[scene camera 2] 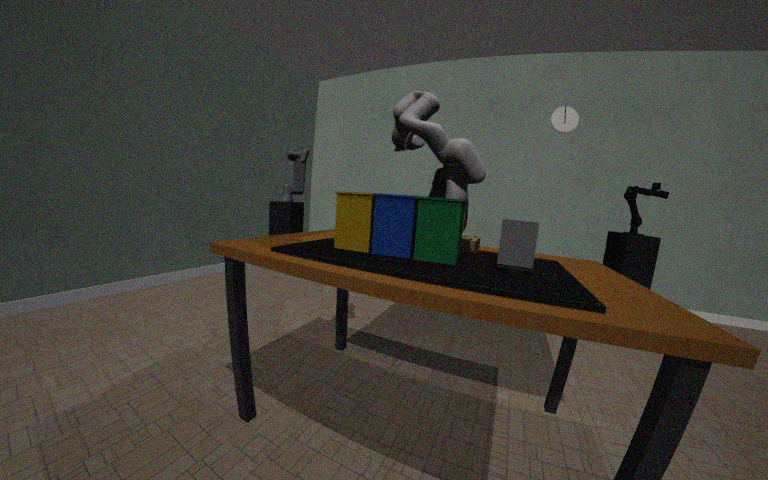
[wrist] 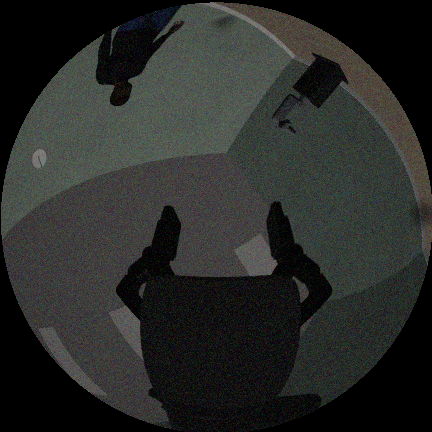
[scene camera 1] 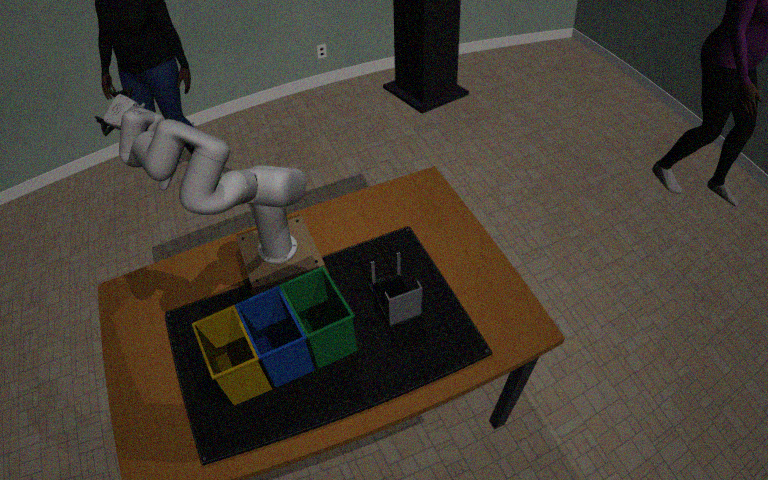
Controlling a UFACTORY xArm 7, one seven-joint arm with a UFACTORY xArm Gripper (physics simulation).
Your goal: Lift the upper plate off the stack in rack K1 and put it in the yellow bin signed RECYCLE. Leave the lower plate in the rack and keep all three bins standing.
Scene:
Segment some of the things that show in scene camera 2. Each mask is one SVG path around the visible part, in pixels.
A yellow bin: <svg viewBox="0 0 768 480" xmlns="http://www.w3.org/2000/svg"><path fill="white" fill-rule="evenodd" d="M335 191L337 193L334 248L365 253L372 252L375 196L373 193Z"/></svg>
A green bin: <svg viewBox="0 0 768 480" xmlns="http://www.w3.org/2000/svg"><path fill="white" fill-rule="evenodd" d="M417 196L419 201L413 260L456 265L460 257L465 204L467 204L467 201Z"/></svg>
A blue bin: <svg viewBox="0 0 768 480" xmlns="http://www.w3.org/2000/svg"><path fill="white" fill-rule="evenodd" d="M373 193L375 196L372 254L411 259L414 257L419 199L417 196Z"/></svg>

